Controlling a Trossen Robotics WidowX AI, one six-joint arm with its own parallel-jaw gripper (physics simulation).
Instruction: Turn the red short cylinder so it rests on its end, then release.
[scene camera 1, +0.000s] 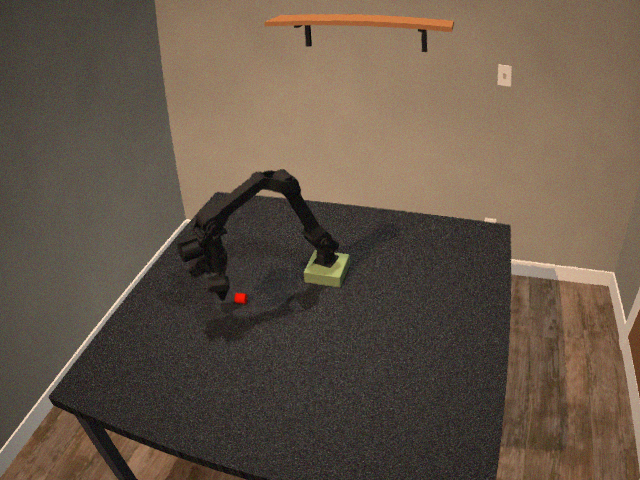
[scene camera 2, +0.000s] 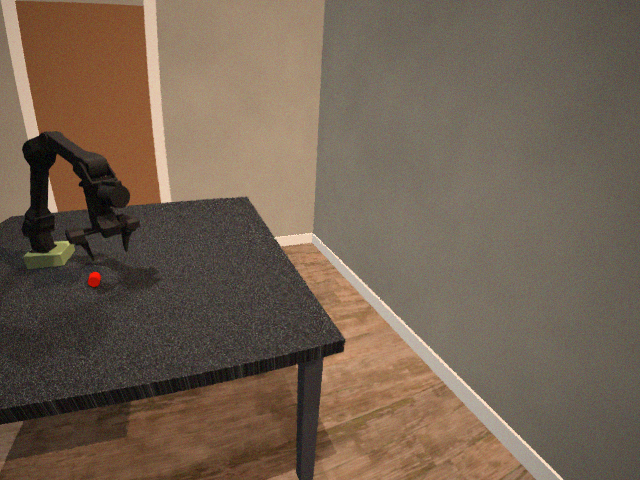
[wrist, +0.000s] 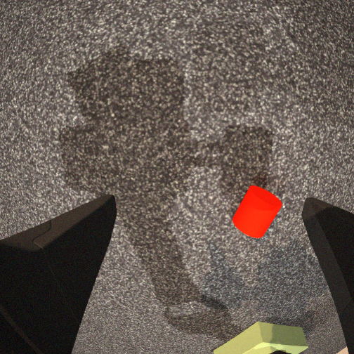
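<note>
The red short cylinder (scene camera 1: 240, 298) (scene camera 2: 94, 279) (wrist: 257, 212) lies on its side on the dark table. In the wrist view its long axis slants from lower left to upper right. My gripper (scene camera 1: 222, 296) (scene camera 2: 109, 255) (wrist: 214, 206) is open and empty, pointing down above the table. In the wrist view the cylinder appears between the two fingers, closer to the right fingertip and touching neither. In scene camera 1 the fingers overlap and one is mostly hidden.
The arm stands on a light green base block (scene camera 1: 323, 279) (scene camera 2: 49, 258) (wrist: 270, 336), which shows at the bottom edge of the wrist view. The dark table (scene camera 1: 361, 361) (scene camera 2: 206, 310) has its near corner in scene camera 2. An orange shelf (scene camera 1: 359, 20) hangs on the wall.
</note>
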